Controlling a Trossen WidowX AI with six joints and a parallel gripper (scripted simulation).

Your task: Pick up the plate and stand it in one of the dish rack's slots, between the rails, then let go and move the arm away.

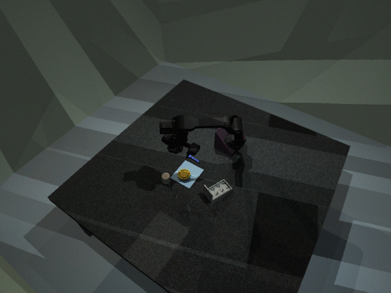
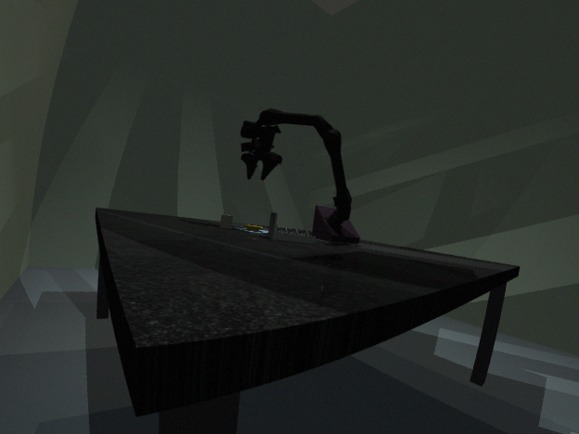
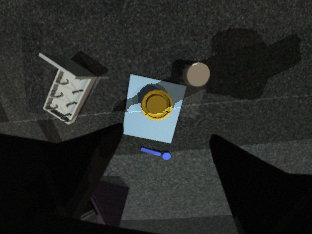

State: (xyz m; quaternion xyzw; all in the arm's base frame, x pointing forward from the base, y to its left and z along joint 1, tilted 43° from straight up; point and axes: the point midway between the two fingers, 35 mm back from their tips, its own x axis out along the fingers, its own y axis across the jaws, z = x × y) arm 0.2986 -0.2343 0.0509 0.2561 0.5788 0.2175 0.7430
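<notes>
My gripper tip is now 180 mm above the yellow plate, 10 mm to the right of it and 10 mm past it. From my gripper tip the other things lie so: blue spoon (190 mm below, 150 mm behind, 10 mm to the right); light blue mat (190 mm below, 30 mm behind, 20 mm to the left); beige cup (170 mm below, 60 mm to the right, 60 mm ahead).
</notes>
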